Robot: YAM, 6 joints.
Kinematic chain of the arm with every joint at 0, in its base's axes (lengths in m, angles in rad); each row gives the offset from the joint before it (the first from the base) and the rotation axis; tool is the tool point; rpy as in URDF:
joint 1: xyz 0 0 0.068 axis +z
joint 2: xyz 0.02 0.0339 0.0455 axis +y
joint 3: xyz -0.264 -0.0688 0 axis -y
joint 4: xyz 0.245 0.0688 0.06 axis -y
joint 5: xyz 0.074 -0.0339 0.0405 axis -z
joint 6: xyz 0.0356 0 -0.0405 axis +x
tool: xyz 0 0 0 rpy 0 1.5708 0
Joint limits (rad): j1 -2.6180..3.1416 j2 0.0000..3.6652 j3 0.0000..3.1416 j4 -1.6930..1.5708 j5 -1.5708..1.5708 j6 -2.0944..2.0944
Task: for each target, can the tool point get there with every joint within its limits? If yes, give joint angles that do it. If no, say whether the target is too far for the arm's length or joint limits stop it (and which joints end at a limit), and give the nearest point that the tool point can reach.
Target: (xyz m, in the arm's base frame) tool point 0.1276 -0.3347 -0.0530
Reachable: yes | joints -1.2903 2.5416 1.2225 -0.2519 -1.0008 1.2954
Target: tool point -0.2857 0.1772 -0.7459
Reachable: no: too far | nearest point -0.2480 0.1538 -0.3777 | short by 0.371 m
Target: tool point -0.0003 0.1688 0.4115
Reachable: yes | joints 1.7052 0.7772 0.8599 0.2463 0.6785 -0.4256
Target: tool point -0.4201 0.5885 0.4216
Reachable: no: too far | nearest point -0.3447 0.4828 0.3647 | short by 0.142 m
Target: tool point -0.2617 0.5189 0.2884
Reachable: yes | joints 2.0307 2.7632 2.4775 1.2338 -0.1174 -0.9841
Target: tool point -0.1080 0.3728 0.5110
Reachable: yes | joints 1.7785 1.8585 1.8680 1.0342 -0.9411 0.6753
